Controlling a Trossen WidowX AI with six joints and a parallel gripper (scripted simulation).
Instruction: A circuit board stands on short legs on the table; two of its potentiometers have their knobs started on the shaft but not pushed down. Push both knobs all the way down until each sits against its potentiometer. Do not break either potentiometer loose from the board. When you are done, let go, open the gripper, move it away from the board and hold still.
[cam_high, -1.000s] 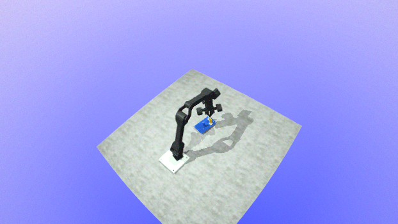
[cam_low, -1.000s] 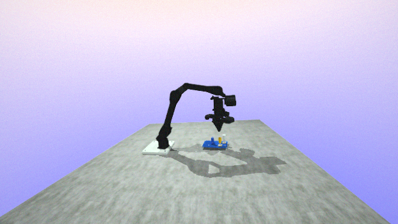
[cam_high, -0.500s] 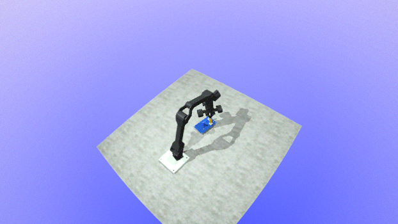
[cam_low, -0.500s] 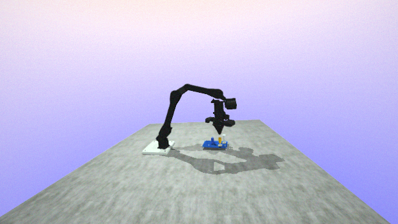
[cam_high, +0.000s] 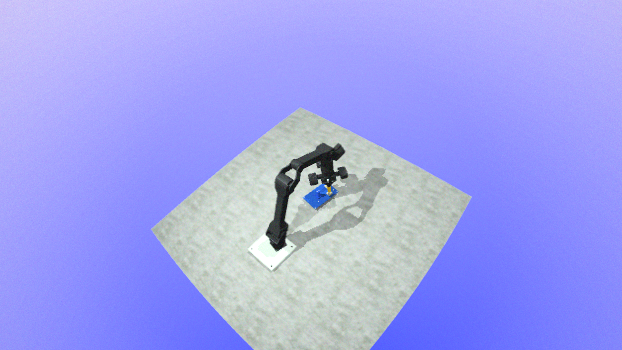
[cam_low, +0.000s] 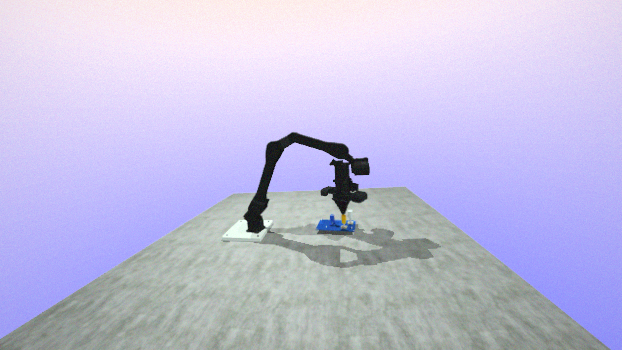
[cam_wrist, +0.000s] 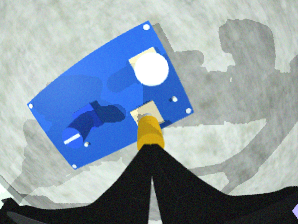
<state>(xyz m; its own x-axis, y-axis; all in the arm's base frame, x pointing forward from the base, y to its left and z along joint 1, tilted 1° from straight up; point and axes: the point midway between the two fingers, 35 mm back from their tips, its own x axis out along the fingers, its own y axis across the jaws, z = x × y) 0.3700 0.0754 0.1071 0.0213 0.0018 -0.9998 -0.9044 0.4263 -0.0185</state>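
The orange knob is 20 mm below my gripper tip. Round my gripper tip: dark blue part 50 mm behind, 20 mm to the left, 40 mm below; blue knob 50 mm behind, 20 mm to the left, 30 mm below.
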